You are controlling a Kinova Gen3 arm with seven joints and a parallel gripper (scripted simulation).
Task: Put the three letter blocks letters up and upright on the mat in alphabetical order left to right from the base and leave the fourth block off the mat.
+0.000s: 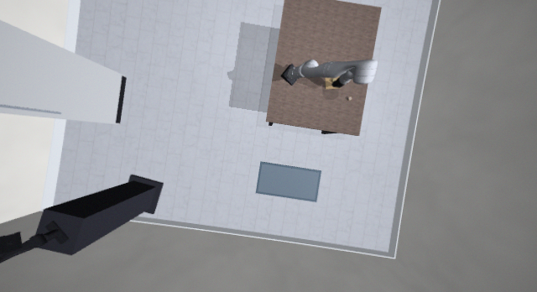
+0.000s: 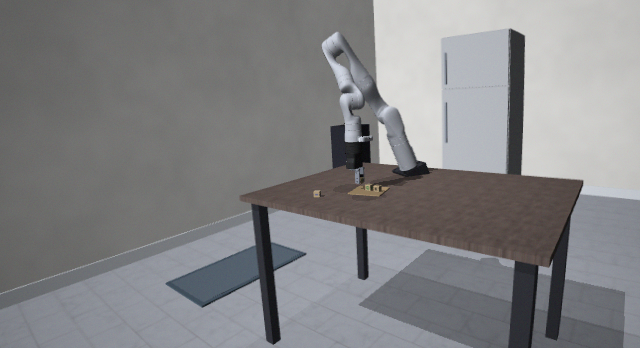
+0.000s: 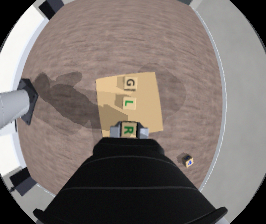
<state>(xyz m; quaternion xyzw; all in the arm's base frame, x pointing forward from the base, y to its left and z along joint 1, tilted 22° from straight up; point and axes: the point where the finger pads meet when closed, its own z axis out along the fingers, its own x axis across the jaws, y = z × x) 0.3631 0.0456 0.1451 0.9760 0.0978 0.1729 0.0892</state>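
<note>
The mat lies 5 cm below my hand, 4 cm to the left of it and 1 cm behind it. Also, from my hand: tan block (19 cm ahead, 7 cm to the right, 4 cm below).
</note>
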